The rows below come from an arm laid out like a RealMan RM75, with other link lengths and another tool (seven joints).
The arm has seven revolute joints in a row. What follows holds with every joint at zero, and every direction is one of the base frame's. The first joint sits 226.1 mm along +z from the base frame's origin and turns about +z. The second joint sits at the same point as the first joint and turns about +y. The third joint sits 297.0 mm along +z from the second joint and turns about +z. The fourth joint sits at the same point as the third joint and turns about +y. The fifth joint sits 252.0 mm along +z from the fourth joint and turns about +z. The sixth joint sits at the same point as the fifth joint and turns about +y. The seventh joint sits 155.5 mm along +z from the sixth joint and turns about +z. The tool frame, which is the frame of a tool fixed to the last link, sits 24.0 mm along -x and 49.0 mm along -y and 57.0 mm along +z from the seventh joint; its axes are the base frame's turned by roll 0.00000, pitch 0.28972 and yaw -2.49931 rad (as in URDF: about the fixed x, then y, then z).
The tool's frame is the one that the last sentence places.
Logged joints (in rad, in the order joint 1, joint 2, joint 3, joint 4, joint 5, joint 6, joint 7), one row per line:
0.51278, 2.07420, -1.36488, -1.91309, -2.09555, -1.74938, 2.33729
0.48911, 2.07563, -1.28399, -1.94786, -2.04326, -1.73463, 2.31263
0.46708, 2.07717, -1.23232, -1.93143, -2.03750, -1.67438, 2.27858
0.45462, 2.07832, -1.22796, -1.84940, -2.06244, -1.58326, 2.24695
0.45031, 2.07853, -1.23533, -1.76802, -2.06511, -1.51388, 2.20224
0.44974, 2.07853, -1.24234, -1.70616, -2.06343, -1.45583, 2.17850
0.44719, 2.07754, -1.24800, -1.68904, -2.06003, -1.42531, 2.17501
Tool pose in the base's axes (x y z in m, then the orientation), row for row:
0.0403, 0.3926, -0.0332, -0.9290, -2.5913, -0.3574
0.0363, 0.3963, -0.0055, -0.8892, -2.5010, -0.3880
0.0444, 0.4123, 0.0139, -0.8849, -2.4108, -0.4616
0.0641, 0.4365, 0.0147, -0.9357, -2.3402, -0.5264
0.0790, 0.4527, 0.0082, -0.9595, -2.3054, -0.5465
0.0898, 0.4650, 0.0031, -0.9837, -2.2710, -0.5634
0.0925, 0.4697, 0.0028, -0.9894, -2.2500, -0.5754
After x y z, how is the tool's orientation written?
As a rotation vector, in radians.
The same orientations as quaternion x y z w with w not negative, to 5 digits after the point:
-0.32909, -0.91794, -0.12660, 0.18183
-0.32278, -0.90787, -0.14084, 0.22750
-0.32720, -0.89141, -0.17068, 0.26305
-0.34892, -0.87265, -0.19629, 0.27966
-0.35940, -0.86353, -0.20470, 0.28853
-0.37005, -0.85431, -0.21194, 0.29713
-0.37342, -0.84920, -0.21717, 0.30373

